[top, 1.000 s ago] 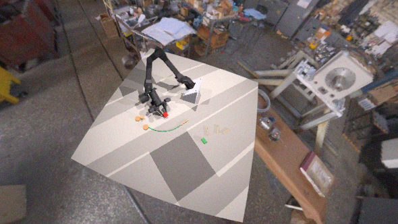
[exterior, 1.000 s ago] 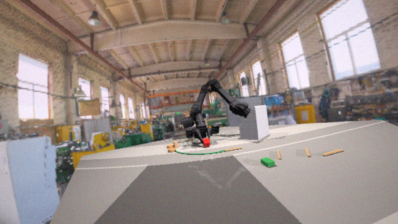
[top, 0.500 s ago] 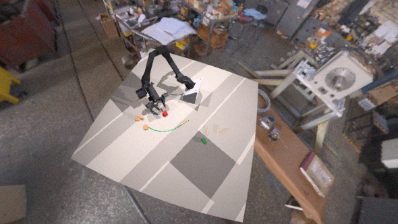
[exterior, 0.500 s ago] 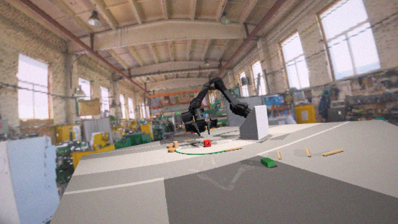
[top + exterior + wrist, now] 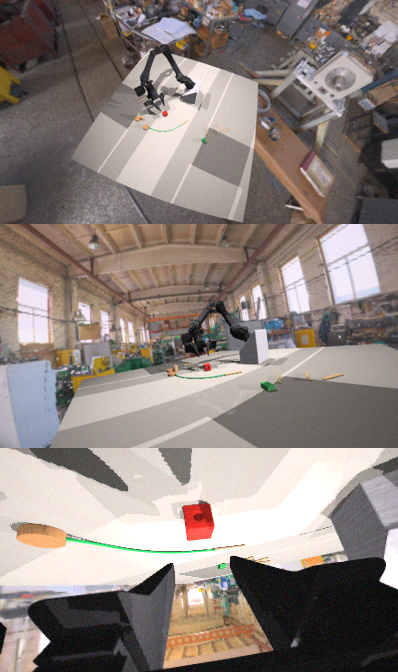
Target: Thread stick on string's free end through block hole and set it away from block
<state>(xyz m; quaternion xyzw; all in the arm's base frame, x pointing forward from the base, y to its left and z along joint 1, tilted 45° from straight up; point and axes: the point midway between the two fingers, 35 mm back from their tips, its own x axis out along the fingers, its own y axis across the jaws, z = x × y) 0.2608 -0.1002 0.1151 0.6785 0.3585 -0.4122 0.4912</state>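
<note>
My gripper tip is 60 mm above the small red block, 30 mm to the right of it and 10 mm short of it. Also, from my gripper tip: wooden peg 120 mm to the right, 120 mm ahead, 60 mm below; small green block 400 mm to the left, 80 mm ahead, 70 mm below.
</note>
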